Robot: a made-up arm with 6 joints. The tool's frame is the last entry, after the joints. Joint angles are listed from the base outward.
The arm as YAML. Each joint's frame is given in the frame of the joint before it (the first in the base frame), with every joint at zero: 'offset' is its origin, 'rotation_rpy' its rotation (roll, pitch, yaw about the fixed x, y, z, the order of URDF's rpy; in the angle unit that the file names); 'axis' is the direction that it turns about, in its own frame. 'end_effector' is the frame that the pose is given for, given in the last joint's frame.
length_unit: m
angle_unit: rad
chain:
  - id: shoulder
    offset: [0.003, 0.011, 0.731]
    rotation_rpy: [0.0, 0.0, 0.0]
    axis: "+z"
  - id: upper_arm
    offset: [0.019, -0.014, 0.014]
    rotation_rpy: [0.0, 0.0, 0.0]
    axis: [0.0, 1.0, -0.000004]
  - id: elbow
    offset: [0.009, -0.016, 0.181]
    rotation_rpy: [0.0, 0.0, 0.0]
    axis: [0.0, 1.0, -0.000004]
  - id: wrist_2
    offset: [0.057, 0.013, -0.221]
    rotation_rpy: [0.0, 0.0, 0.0]
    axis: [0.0, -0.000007, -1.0]
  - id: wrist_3
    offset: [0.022, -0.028, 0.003]
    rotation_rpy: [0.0, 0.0, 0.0]
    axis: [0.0, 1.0, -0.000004]
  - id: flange
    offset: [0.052, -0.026, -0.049]
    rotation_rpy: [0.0, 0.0, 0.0]
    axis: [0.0, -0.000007, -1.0]
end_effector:
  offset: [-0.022, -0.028, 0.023]
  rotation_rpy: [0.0, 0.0, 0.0]
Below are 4 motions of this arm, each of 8 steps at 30 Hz.
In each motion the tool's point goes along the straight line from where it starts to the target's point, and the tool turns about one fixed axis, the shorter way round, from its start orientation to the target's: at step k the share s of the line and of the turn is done. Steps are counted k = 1, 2, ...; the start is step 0. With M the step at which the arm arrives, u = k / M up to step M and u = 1 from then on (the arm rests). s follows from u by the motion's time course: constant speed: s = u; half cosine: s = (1 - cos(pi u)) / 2; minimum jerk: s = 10 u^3 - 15 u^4 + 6 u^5.
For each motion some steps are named. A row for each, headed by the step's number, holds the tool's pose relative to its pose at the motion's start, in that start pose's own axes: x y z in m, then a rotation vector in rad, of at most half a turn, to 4 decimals.
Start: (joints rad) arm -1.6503 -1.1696 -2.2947 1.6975 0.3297 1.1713
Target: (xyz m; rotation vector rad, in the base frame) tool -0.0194 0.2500 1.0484 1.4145 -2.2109 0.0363
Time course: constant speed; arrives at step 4
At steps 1, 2, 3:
1: -0.0020 0.0000 0.0014 -0.0155 0.0009 0.0032
2: -0.0040 0.0001 0.0028 -0.0310 0.0018 0.0063
3: -0.0060 0.0001 0.0041 -0.0465 0.0028 0.0095

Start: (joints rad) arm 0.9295 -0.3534 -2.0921 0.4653 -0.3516 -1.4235
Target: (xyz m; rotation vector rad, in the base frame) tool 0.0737 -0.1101 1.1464 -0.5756 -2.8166 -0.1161
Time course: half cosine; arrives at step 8
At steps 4, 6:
4: 0.0173 -0.0261 0.0180 -0.1754 -0.0132 0.1342
6: 0.0296 -0.0446 0.0307 -0.2995 -0.0226 0.2292

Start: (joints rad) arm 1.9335 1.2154 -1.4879 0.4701 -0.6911 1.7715
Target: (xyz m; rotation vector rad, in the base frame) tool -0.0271 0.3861 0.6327 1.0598 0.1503 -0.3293
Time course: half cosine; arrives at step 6
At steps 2, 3, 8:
2: 0.0041 0.0096 -0.0028 0.0320 0.0026 0.0020
3: 0.0082 0.0192 -0.0056 0.0640 0.0052 0.0041
8: 0.0164 0.0385 -0.0113 0.1280 0.0103 0.0081

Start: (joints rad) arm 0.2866 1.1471 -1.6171 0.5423 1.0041 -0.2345
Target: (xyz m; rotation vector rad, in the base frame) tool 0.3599 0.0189 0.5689 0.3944 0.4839 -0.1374
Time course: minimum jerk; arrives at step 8
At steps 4, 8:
4: 0.0097 0.0013 -0.0079 0.0484 -0.0411 -0.1007
8: 0.0193 0.0027 -0.0158 0.0968 -0.0821 -0.2015

